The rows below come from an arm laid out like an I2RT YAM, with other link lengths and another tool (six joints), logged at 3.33 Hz.
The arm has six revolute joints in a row. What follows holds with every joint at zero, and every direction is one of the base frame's. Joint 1 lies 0.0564 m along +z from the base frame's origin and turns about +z. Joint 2 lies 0.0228 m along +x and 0.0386 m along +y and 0.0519 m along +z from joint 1 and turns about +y. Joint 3 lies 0.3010 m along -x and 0.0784 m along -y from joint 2 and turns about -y. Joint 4 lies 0.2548 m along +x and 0.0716 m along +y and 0.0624 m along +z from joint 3 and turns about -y. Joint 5 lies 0.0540 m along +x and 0.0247 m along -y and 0.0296 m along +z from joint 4 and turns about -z. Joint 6 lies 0.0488 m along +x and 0.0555 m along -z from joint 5 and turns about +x. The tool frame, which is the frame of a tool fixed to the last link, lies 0.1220 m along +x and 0.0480 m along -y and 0.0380 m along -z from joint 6; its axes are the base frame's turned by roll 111.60, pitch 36.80 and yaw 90.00 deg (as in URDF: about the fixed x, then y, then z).
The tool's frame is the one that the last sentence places.
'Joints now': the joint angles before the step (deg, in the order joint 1, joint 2, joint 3, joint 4, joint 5, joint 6). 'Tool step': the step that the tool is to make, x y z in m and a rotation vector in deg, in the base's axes. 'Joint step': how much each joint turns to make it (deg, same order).
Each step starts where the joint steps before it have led.
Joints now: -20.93 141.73 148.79 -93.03 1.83 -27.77
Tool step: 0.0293 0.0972 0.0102 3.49 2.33 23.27
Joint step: 11.12 -2.27 -1.62 -3.78 -3.27 -12.02
